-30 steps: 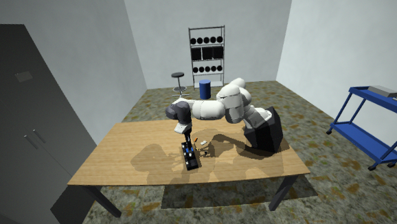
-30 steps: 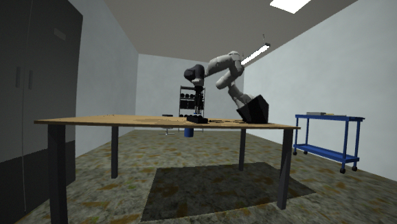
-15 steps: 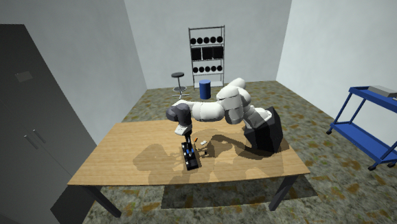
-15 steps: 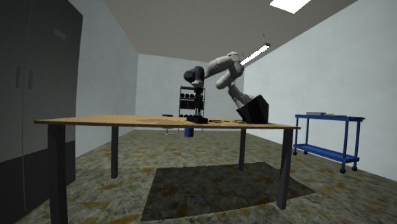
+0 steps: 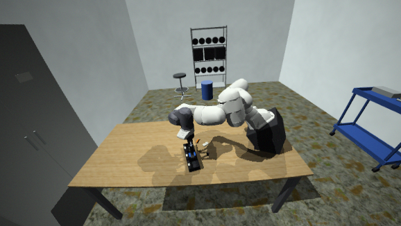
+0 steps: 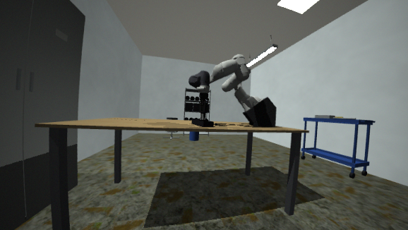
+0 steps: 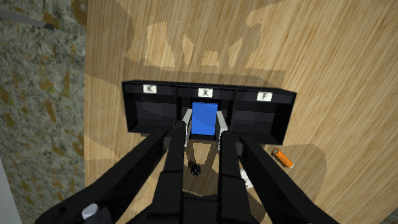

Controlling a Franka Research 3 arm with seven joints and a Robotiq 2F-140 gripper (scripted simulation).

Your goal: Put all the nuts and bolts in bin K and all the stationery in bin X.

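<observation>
The flat blue block lies 30 mm below my hand. From my hand the other things lie so: brass bolt (60 mm behind, 70 mm to the right, 60 mm below); grey piece (50 mm below); black bin row (10 mm ahead, 40 mm below).
</observation>
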